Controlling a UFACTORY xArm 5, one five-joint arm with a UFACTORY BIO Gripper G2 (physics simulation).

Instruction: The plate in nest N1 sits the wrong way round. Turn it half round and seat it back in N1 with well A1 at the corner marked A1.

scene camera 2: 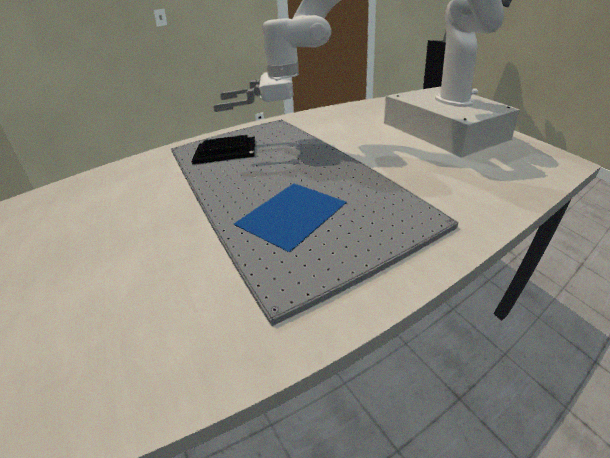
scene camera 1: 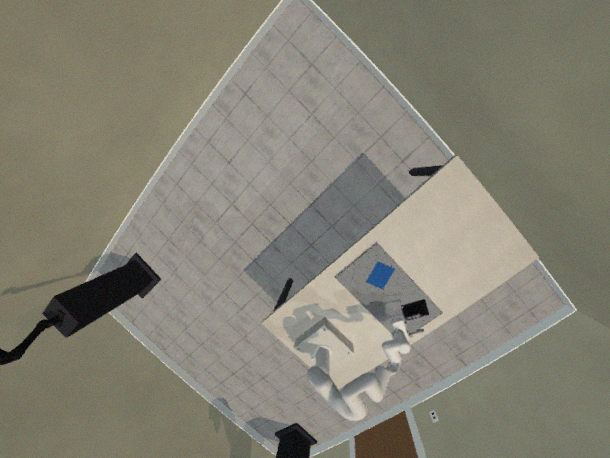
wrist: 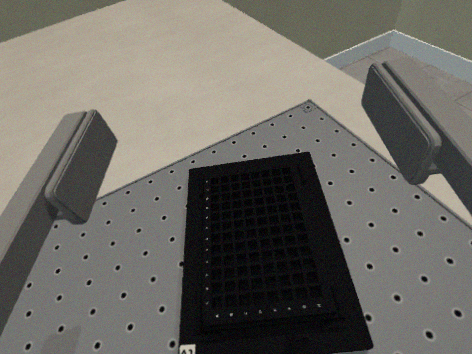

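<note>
The black plate (scene camera 1: pixel 415 308) (scene camera 2: pixel 227 144) (wrist: pixel 260 240) lies in the black nest N1 (scene camera 2: pixel 212 160) (wrist: pixel 192 250). In the wrist view its letters run along the near edge, with H at the right, and its numbers run up the left side. Its A1 corner is at the near left, at the nest corner with the white A1 label (wrist: pixel 187 349). The plate looks about level; whether it sits fully down cannot be told. My gripper (scene camera 2: pixel 220 101) (wrist: pixel 241 145) is part open and empty, well above the nest, with its fingers level and apart from the plate.
The nest stands near one end of the grey perforated board (scene camera 1: pixel 350 274) (scene camera 2: pixel 380 240) (wrist: pixel 135 255). A flat blue rectangle (scene camera 1: pixel 380 275) (scene camera 2: pixel 291 216) lies farther along the board. The arm's box-shaped base (scene camera 2: pixel 440 125) stands on the cream table (scene camera 2: pixel 125 300) beyond the board.
</note>
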